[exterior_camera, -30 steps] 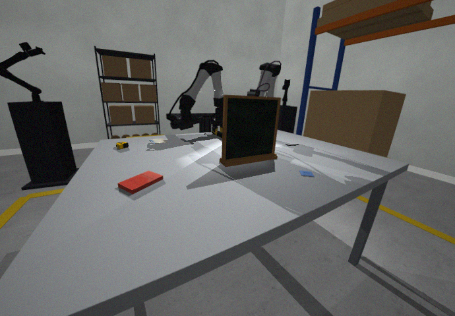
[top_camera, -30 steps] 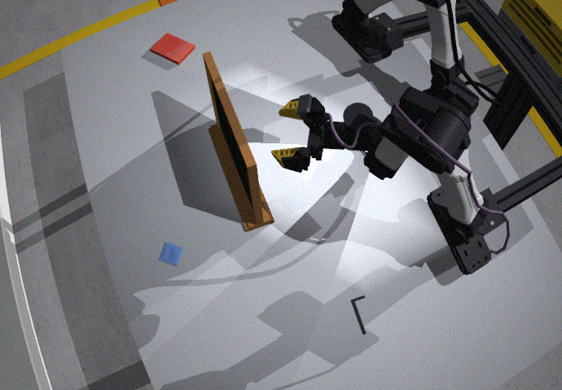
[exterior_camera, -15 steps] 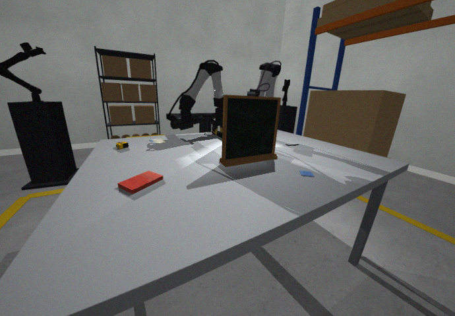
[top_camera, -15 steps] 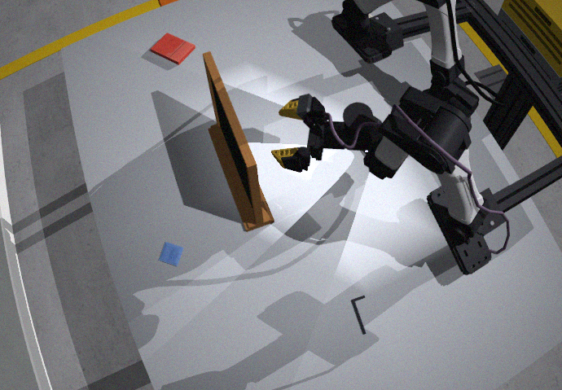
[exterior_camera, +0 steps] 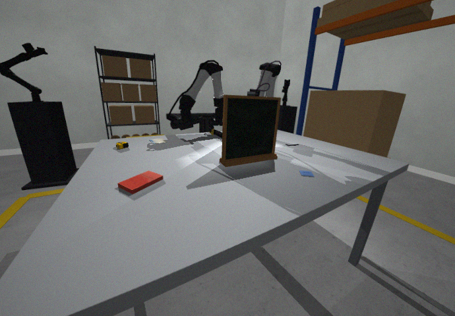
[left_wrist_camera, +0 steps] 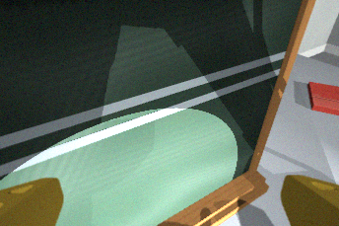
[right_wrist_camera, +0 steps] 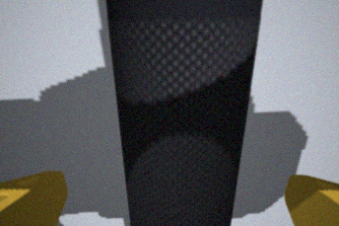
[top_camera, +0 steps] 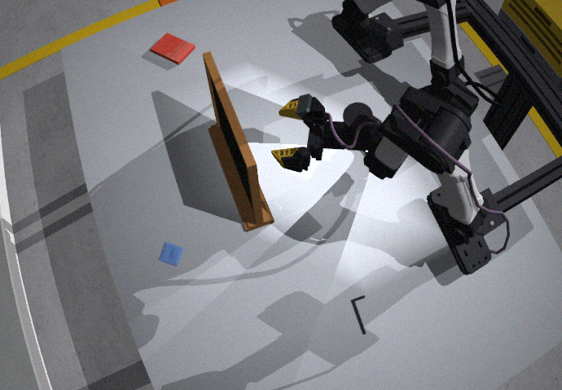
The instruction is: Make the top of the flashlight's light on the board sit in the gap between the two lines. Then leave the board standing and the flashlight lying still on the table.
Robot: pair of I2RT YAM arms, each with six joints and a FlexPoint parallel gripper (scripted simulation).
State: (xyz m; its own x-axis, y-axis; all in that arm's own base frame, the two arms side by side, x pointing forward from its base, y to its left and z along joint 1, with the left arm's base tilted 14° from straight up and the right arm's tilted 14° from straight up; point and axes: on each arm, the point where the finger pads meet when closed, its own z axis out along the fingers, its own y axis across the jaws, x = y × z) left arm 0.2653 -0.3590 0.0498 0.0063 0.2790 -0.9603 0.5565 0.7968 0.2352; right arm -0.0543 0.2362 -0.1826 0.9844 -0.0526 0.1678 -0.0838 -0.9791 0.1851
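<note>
My right hand is 80 mm short of the black flashlight and 10 mm to the right of it. Round my right hand: black hex key: 390 mm to the left, 360 mm ahead, 20 mm below; then board: 520 mm ahead, 130 mm above, 20 mm to the right; then yellow tape measure: 650 mm to the right, 130 mm ahead, 10 mm below.
My left gripper is now 90 mm short of the board, 70 mm above it and 50 mm to the left of it. From my left hand the other things lie so: black hex key 360 mm to the left, 220 mm below, 70 mm behind; black flashlight 350 mm behind, 200 mm below, 20 mm to the right; yellow tape measure 680 mm to the right, 300 mm behind, 210 mm below.
</note>
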